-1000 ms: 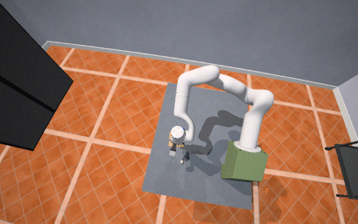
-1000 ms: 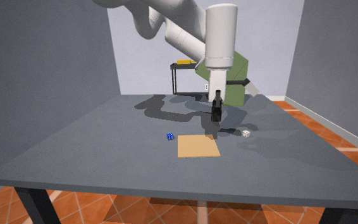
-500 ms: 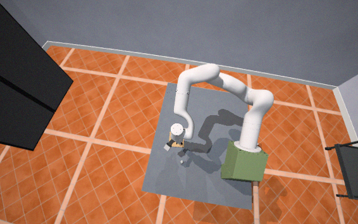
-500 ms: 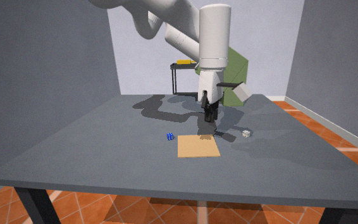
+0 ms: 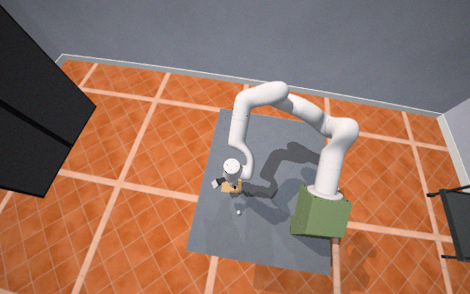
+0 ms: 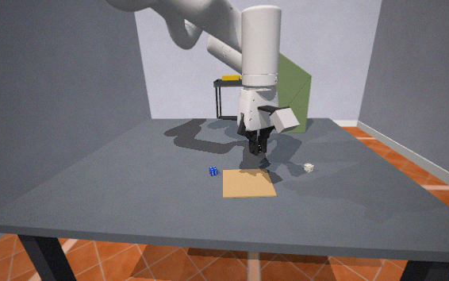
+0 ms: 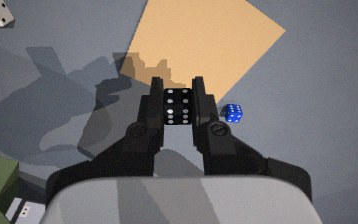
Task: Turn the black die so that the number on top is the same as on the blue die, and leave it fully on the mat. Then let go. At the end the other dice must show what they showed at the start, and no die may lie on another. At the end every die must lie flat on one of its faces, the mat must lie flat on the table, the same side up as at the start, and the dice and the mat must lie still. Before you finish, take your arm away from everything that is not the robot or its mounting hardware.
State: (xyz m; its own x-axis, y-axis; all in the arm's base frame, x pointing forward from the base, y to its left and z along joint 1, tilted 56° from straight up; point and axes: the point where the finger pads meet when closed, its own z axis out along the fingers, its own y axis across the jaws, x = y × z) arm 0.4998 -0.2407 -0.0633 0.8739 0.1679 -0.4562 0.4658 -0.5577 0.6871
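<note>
Right now the tan mat is 10 mm behind my hand, 30 mm to the right of it and 120 mm below it. Round my hand: white die 60 mm behind, 170 mm to the left, 110 mm below; blue die 60 mm behind, 130 mm to the right, 110 mm below; black die 10 mm behind, 10 mm below.
</note>
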